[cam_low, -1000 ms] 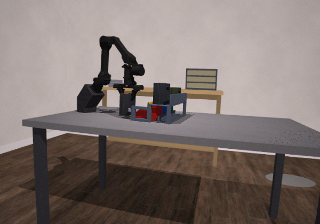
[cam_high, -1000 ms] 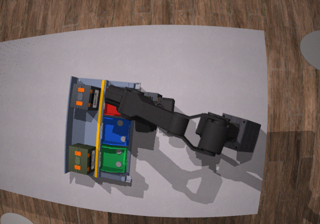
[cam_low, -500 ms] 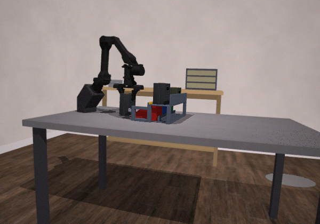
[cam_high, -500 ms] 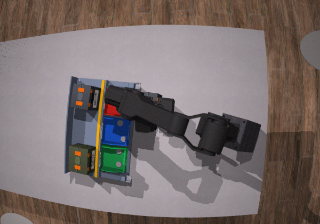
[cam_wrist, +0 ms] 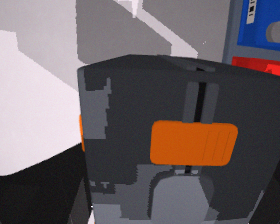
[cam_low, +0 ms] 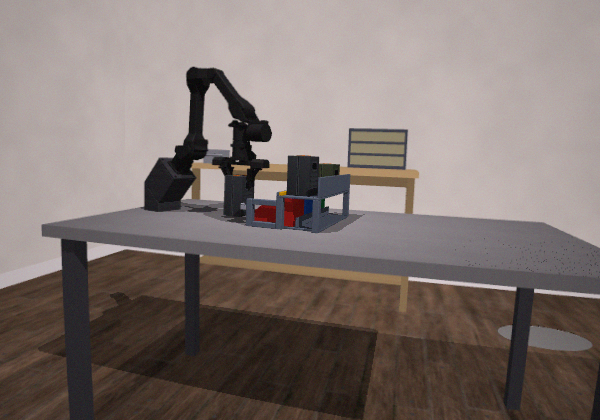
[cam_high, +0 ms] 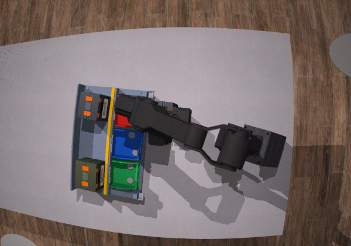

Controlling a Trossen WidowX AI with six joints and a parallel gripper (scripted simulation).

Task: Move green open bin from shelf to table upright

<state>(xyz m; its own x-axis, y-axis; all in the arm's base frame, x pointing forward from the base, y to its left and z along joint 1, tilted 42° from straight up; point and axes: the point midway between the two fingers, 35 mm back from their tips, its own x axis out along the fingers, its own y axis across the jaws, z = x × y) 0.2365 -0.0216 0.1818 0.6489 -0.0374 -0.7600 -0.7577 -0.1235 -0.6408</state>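
The dark box lies 6 cm below my hand. Round my hand: red bin (14 cm ahead, 1 cm to the left, 10 cm below); blue bin (14 cm ahead, 12 cm to the left, 10 cm below); yellow rail (17 cm ahead, 13 cm to the left, 3 cm below).
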